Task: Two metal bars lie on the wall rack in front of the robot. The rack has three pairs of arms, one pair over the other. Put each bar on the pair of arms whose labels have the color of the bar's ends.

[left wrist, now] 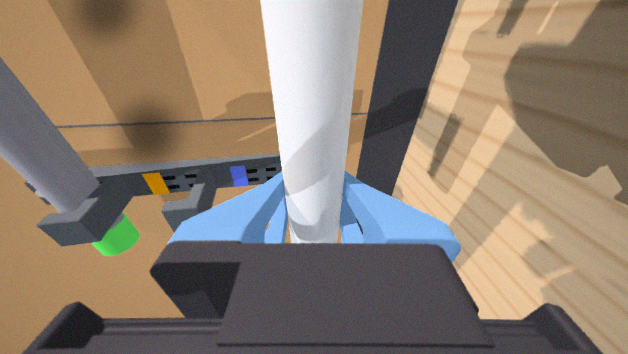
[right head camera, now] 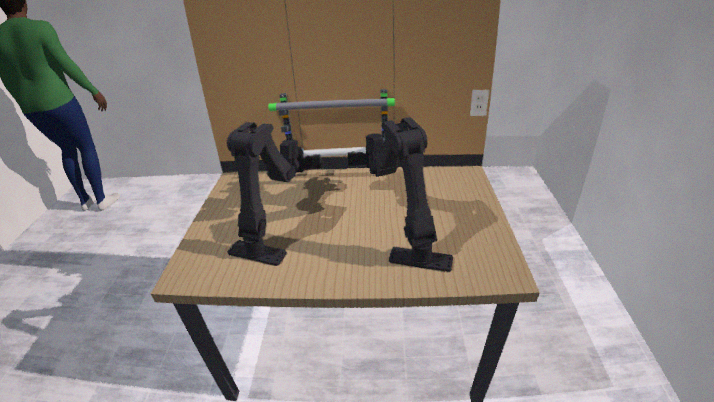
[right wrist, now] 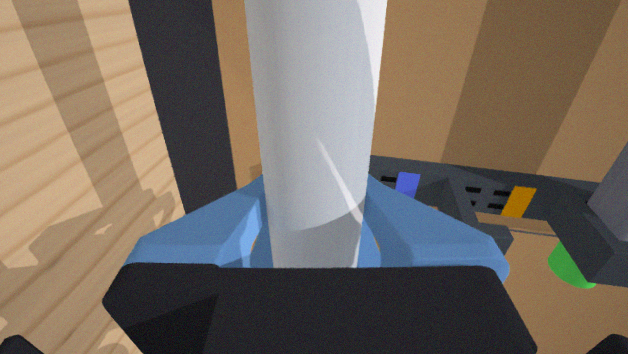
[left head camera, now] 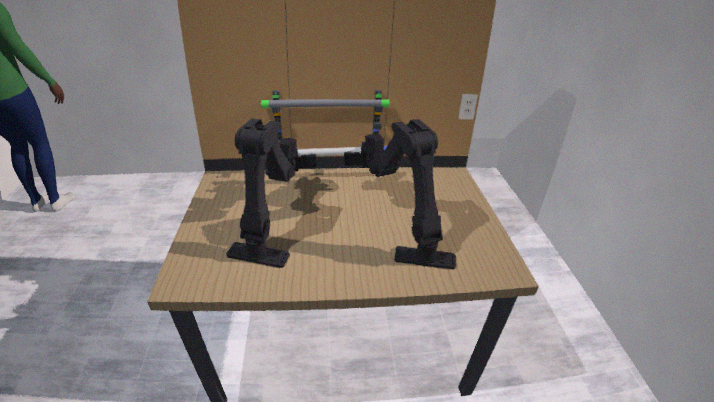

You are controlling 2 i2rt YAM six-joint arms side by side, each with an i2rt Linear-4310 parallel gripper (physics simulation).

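Places are measured from the left arm's base along level axes (x ahead, y left, z up), in metres.
Pixels of known places: left gripper, fingertip midpoint: (left wrist: 313,177); left arm's base, link origin: (right head camera: 256,253) (left head camera: 257,255); right arm's base, link origin: (right head camera: 420,260) (left head camera: 425,258).
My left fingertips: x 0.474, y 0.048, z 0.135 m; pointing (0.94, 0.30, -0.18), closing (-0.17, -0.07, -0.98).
For each thing: its top centre in the pictures, then the offset to it from my left fingertips. "spot": a spot on its surface instead. Level surfaces: height alone.
- white bar, top centre: (left head camera: 326,146) (right head camera: 333,147) 0.021 m ahead, 0.150 m right, 0.032 m up
- wall rack, top centre: (right head camera: 384,91) (left head camera: 379,92) 0.159 m ahead, 0.329 m right, 0.230 m up
- grey bar, top centre: (left head camera: 325,99) (right head camera: 330,100) 0.100 m ahead, 0.124 m right, 0.200 m up
- brown wall panel, surface spot: (left head camera: 340,45) (right head camera: 342,46) spot: 0.150 m ahead, 0.170 m right, 0.408 m up
- wooden table, surface height: 0.135 m down
A white bar (left head camera: 327,151) (right head camera: 335,151) (left wrist: 315,75) (right wrist: 315,75) is level, low in front of the wall rack (left head camera: 377,120) (right head camera: 384,116) (right wrist: 485,179). My left gripper (left head camera: 307,160) (left wrist: 313,177) and my right gripper (left head camera: 352,158) (right wrist: 315,175) are both shut on it. A bit of blue shows near its right end in the left head camera; the arms hide its left end. A grey bar (left head camera: 325,103) (right head camera: 332,104) (left wrist: 40,140) with green ends lies on the top pair of rack arms, by the green labels. An orange label (left wrist: 156,183) (right wrist: 518,201) and a blue label (left wrist: 239,176) (right wrist: 408,184) show lower down.
The middle rack arm (left wrist: 182,207) holds no bar. The bottom arms are hidden. The rack is fixed to a brown wall panel (left head camera: 340,45) (right head camera: 345,45) behind the wooden table (left head camera: 350,280) (right head camera: 350,280). A person (left head camera: 25,95) (right head camera: 50,85) in a green top stands at the far left.
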